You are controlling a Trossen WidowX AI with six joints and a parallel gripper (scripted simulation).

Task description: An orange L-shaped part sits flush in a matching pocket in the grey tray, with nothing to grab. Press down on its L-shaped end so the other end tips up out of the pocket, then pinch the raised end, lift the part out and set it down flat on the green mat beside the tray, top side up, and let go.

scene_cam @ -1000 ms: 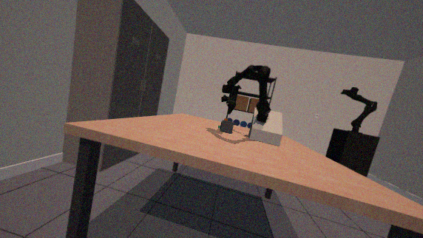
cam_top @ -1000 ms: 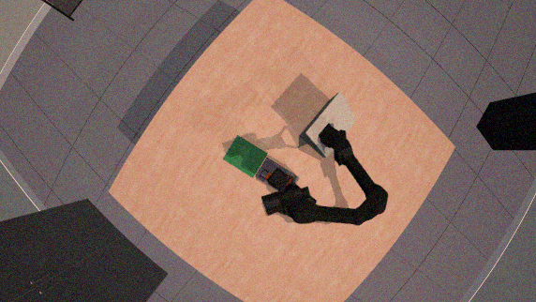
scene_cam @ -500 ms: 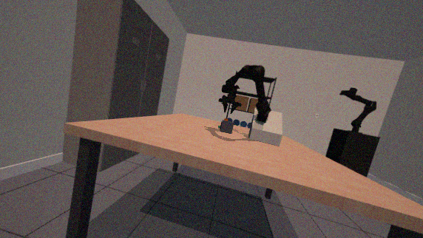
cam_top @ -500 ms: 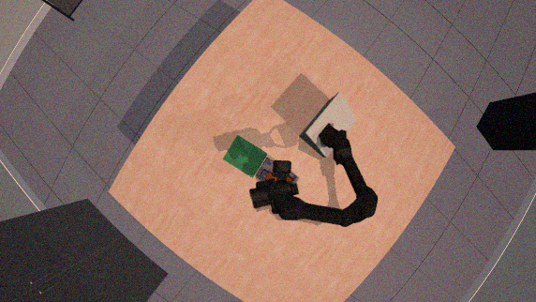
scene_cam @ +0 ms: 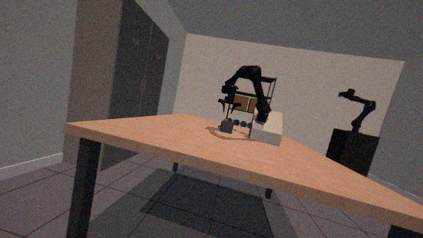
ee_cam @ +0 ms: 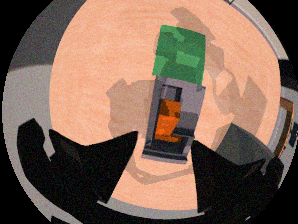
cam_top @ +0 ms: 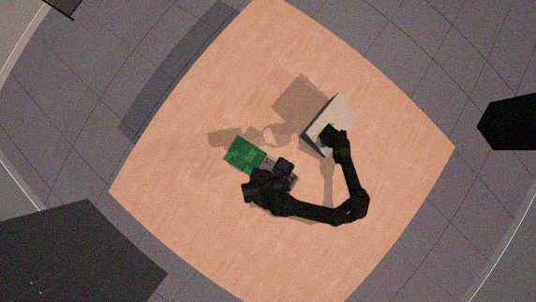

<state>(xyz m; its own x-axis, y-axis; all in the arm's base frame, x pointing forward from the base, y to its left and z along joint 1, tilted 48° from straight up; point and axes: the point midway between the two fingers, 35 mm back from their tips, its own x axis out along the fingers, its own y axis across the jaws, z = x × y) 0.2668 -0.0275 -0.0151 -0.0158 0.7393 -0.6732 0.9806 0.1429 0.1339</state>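
Now: gripper tip 20 mm past the orange L-shaped part, 30 mm to the right of it and 100 mm above it. The rest, counted from my gripper tip: green mat: 10 mm ahead, 150 mm to the right, 160 mm below.
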